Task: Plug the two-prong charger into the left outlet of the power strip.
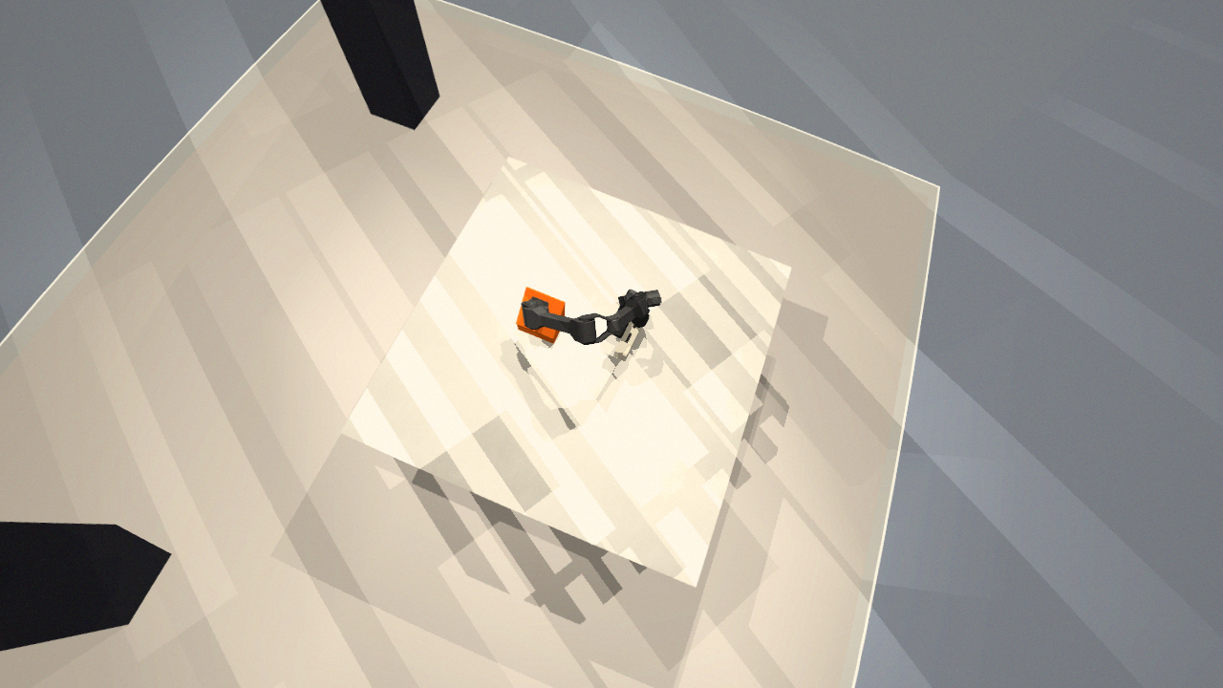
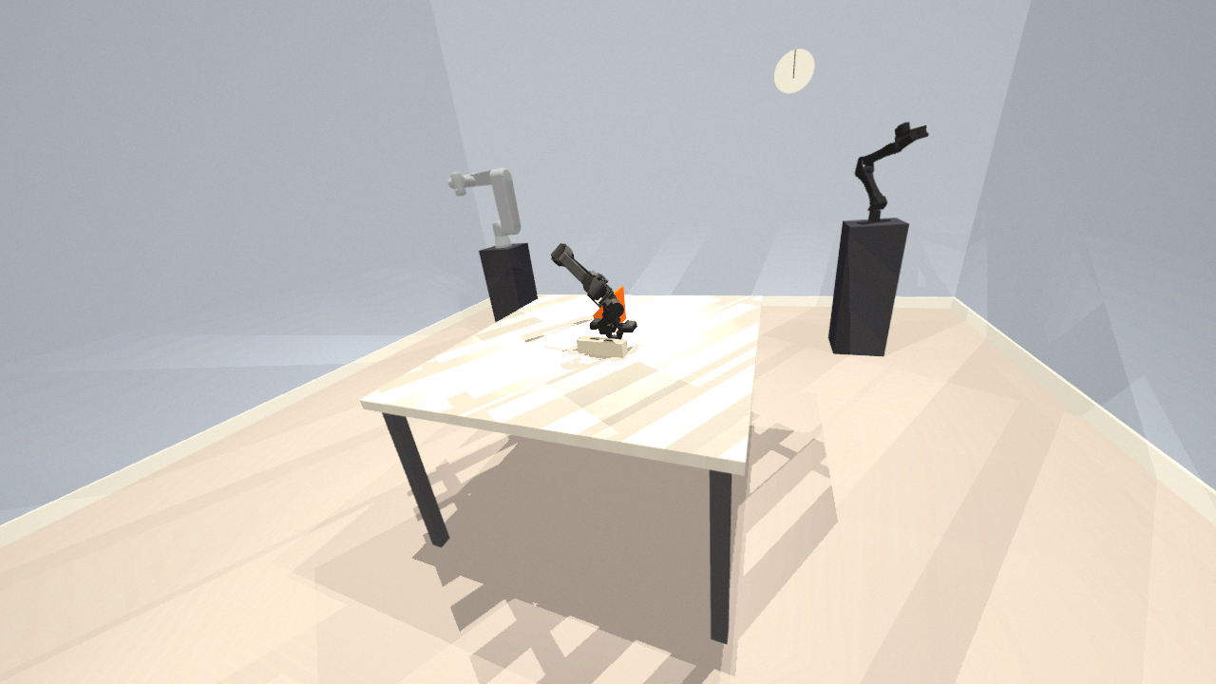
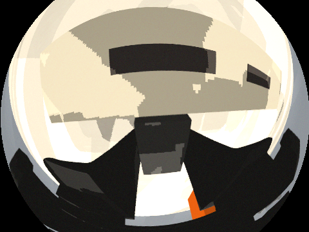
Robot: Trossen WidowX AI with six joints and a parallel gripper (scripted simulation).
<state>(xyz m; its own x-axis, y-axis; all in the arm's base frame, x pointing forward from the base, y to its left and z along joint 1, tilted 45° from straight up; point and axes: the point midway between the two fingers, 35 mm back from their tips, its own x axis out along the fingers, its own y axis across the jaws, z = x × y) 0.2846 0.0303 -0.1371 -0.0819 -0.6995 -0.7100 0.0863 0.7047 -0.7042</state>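
Now: gripper tip 2 cm short of the black two-prong charger and 1 cm below it.
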